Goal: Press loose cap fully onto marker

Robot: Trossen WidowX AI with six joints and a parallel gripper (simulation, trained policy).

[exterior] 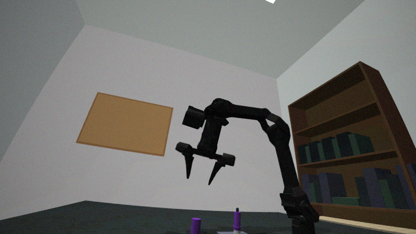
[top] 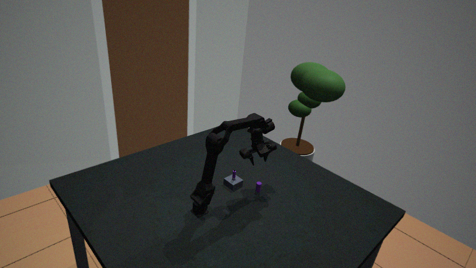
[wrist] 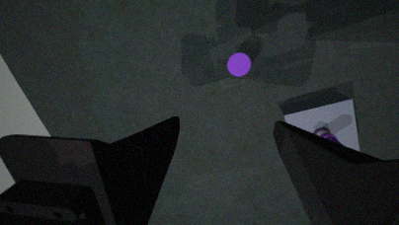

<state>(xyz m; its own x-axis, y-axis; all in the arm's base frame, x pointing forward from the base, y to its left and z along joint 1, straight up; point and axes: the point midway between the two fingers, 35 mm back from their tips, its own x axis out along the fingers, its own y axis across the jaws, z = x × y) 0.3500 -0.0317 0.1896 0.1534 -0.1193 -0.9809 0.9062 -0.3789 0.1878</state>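
Right now my gripper tip is 13 cm above the purple cap, 3 cm to the left of it and 1 cm past it. From my gripper tip the other things lie so: purple marker (9 cm to the left, 9 cm behind, 8 cm below).
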